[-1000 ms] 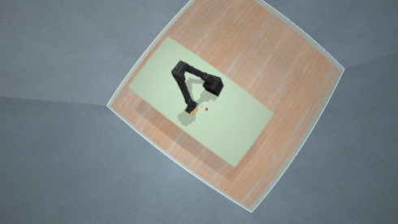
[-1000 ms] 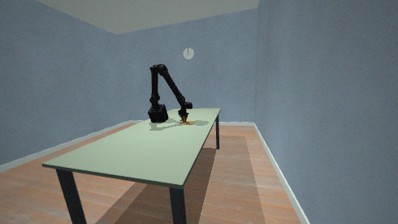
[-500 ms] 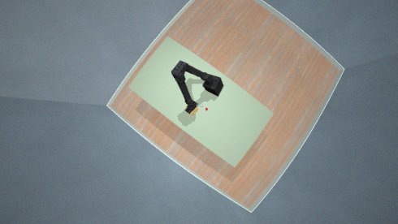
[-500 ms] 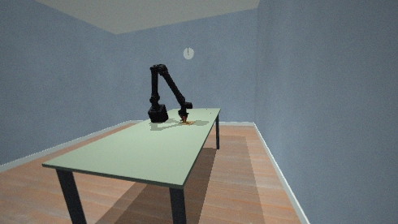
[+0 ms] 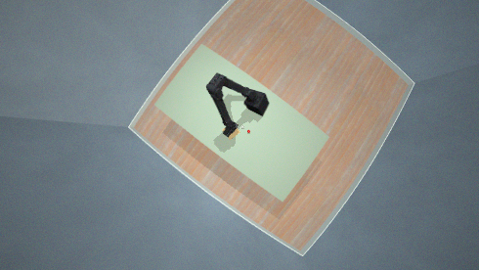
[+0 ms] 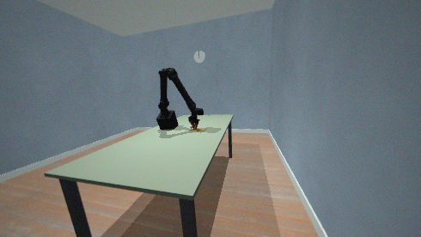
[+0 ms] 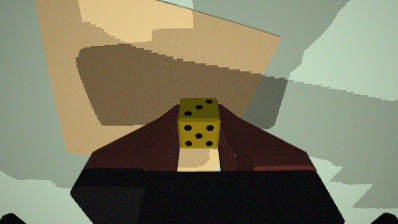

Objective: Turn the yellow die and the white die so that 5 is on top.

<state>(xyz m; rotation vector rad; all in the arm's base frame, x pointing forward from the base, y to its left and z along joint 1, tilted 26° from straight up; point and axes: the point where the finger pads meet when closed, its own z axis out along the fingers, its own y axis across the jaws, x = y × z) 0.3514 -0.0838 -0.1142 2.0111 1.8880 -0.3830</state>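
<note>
The yellow die lies right at my hand. From my hand the other things lie so: tan mat: 40 mm ahead, 20 mm below; then red die: 160 mm to the left, 60 mm behind, 10 mm below; then white die: 80 mm to the left, 70 mm behind, 10 mm below.
</note>
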